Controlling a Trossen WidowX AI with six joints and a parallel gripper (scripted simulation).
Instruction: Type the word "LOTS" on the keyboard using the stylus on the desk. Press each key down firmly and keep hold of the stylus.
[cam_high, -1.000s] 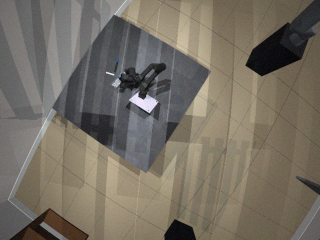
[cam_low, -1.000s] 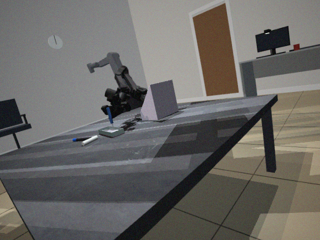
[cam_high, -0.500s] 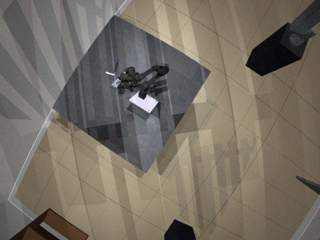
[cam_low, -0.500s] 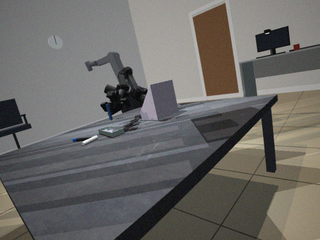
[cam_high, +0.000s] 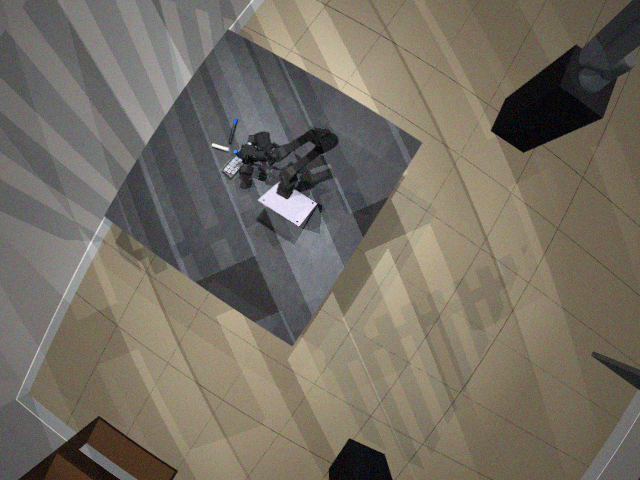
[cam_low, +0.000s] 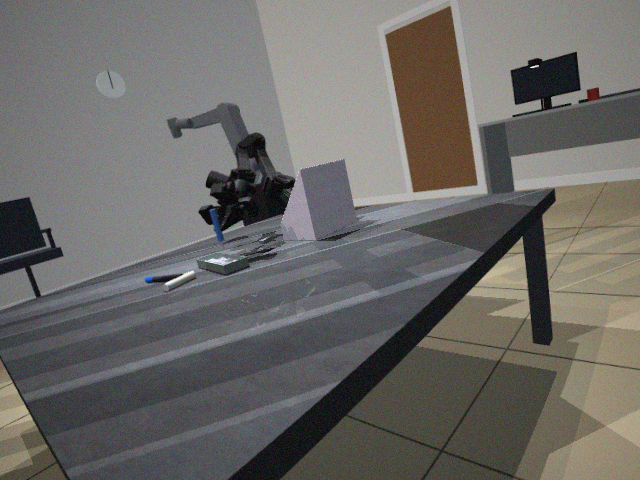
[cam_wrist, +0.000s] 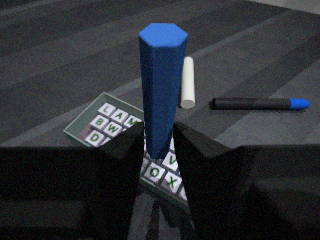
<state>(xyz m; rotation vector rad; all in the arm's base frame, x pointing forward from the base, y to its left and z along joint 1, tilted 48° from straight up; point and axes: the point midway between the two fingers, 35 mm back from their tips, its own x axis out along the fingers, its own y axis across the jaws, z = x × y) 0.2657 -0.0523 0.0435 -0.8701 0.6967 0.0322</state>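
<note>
Right now the white cylinder is 150 mm ahead of my gripper tip and 90 mm below it. Round my gripper tip: blue-tipped dark pen (150 mm ahead, 140 mm to the right, 90 mm below); then blue hexagonal stylus (20 mm below).
</note>
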